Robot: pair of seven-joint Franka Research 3 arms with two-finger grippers.
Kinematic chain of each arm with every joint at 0, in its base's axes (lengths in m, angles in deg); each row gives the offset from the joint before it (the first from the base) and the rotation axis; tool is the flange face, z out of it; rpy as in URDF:
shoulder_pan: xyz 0 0 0.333 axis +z
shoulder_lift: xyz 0 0 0 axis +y
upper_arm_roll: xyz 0 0 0.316 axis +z
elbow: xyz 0.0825 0 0 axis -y
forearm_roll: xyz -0.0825 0 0.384 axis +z
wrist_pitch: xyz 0 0 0 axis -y
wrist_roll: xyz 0.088 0 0 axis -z
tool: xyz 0 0 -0.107 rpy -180 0 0
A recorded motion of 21 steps. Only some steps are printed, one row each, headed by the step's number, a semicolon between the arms.
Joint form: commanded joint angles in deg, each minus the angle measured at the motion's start. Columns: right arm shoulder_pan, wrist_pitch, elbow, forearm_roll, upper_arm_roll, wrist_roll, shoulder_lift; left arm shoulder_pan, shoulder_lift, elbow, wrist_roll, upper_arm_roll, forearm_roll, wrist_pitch.
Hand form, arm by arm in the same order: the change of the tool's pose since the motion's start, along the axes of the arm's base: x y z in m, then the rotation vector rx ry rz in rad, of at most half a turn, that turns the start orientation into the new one. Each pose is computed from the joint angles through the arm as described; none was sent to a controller.
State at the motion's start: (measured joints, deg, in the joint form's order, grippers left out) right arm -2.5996 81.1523 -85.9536 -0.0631 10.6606 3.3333 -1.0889; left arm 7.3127 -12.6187 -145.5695 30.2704 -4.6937 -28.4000 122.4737
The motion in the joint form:
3: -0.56 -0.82 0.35 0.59 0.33 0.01 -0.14; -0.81 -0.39 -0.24 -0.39 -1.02 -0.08 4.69
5: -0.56 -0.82 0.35 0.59 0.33 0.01 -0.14; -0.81 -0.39 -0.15 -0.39 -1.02 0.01 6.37
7: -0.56 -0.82 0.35 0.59 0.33 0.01 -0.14; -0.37 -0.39 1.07 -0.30 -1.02 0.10 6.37
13: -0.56 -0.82 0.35 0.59 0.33 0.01 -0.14; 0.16 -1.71 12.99 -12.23 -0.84 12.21 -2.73
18: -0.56 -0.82 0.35 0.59 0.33 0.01 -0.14; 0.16 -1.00 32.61 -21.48 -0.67 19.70 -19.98
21: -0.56 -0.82 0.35 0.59 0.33 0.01 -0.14; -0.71 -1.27 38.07 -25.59 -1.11 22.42 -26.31
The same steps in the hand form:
3: -0.0023 -0.0010 0.0029 0.0088 0.0071 -0.0032; 0.0071 -0.0081 0.0060 0.0329 -0.0712 0.0029
5: -0.0023 -0.0010 0.0029 0.0088 0.0071 -0.0032; 0.0106 -0.0061 0.0086 0.0442 -0.0985 0.0116
7: -0.0023 -0.0010 0.0029 0.0088 0.0071 -0.0032; 0.0171 -0.0028 0.0176 0.0459 -0.1202 0.0166
13: -0.0023 -0.0010 0.0029 0.0088 0.0071 -0.0032; 0.0513 0.0015 0.1066 0.1830 -0.1359 0.0495
18: -0.0023 -0.0010 0.0029 0.0088 0.0071 -0.0032; 0.0727 0.0017 0.2367 0.2787 -0.1346 0.1009
21: -0.0023 -0.0010 0.0029 0.0088 0.0071 -0.0032; 0.0661 -0.0081 0.2743 0.3252 -0.1141 0.1247

